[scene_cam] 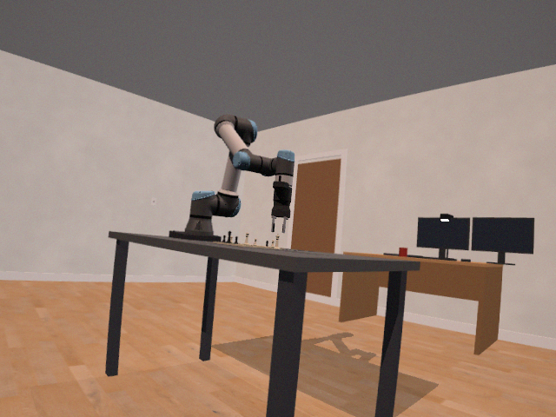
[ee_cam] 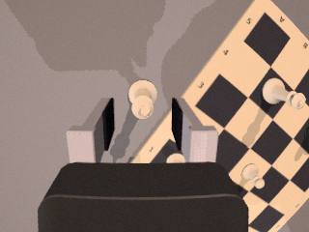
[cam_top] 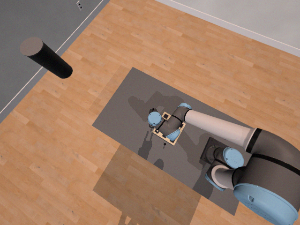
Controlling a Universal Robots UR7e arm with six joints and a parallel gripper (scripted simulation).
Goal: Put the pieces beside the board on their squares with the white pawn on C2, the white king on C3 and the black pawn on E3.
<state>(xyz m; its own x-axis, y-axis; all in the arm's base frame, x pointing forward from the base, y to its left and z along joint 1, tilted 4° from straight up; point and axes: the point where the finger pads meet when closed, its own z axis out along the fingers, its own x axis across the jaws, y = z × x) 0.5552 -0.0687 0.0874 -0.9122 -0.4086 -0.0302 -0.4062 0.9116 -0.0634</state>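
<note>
Right now my hand is 5 cm above the white piece. The rest, counted from my hand: chessboard: 14 cm behind, 8 cm below, 1 cm to the right; then large black piece: 20 cm behind, 8 cm to the right, 5 cm below.
</note>
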